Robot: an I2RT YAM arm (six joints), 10 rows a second.
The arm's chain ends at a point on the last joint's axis. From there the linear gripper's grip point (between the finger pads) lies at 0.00 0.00 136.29 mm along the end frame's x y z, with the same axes.
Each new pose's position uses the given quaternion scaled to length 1; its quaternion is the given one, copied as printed.
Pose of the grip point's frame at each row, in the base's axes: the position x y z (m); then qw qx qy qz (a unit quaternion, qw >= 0):
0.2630 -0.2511 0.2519 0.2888 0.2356 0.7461 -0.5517
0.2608 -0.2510 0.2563 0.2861 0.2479 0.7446 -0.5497
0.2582 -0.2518 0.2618 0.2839 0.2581 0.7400 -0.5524
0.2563 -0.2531 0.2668 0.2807 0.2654 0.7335 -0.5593
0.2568 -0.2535 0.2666 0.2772 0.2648 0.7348 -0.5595
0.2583 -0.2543 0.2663 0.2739 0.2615 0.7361 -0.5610
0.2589 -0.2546 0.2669 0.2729 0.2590 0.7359 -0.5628
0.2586 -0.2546 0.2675 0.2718 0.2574 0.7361 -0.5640
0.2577 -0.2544 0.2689 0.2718 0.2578 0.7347 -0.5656
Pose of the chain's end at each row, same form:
0.2397 -0.1203 0.2825 0.2888 0.2356 0.7461 -0.5517
0.2399 -0.1201 0.2879 0.2861 0.2479 0.7446 -0.5497
0.2398 -0.1204 0.2929 0.2839 0.2581 0.7400 -0.5524
0.2406 -0.1210 0.2964 0.2807 0.2654 0.7335 -0.5593
0.2417 -0.1214 0.2966 0.2772 0.2648 0.7348 -0.5595
0.2433 -0.1222 0.2964 0.2739 0.2615 0.7361 -0.5610
0.2439 -0.1224 0.2965 0.2729 0.2590 0.7359 -0.5628
0.2436 -0.1224 0.2970 0.2718 0.2574 0.7361 -0.5640
0.2430 -0.1220 0.2979 0.2718 0.2578 0.7347 -0.5656

